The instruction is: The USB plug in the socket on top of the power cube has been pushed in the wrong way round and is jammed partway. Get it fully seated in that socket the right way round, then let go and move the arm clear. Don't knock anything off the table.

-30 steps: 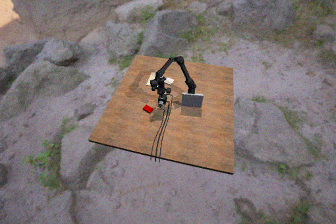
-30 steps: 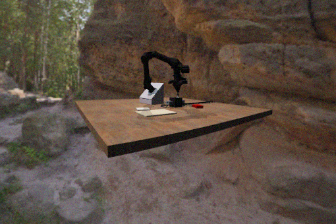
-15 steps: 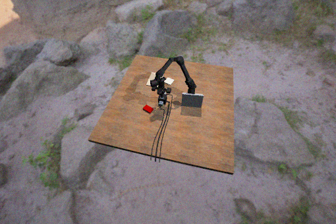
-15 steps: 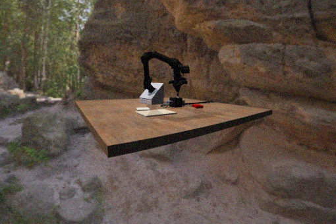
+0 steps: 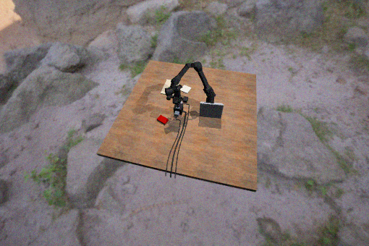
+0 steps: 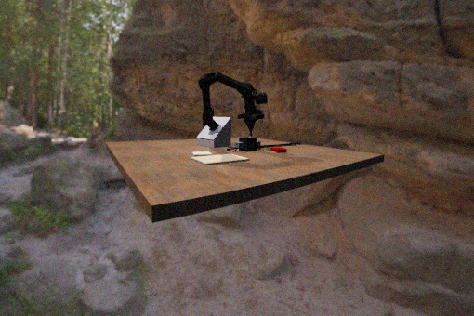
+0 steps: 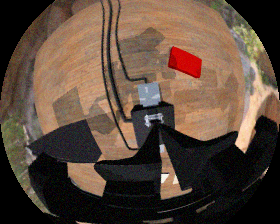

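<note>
Now: gripper tip 50 mm above the usb socket. The rest, counted from my gripper tip: cream sheet (310 mm to the right, 180 mm ahead, 110 mm below); red block (120 mm to the left, 110 mm below, 110 mm ahead); usb plug (20 mm below).
</note>
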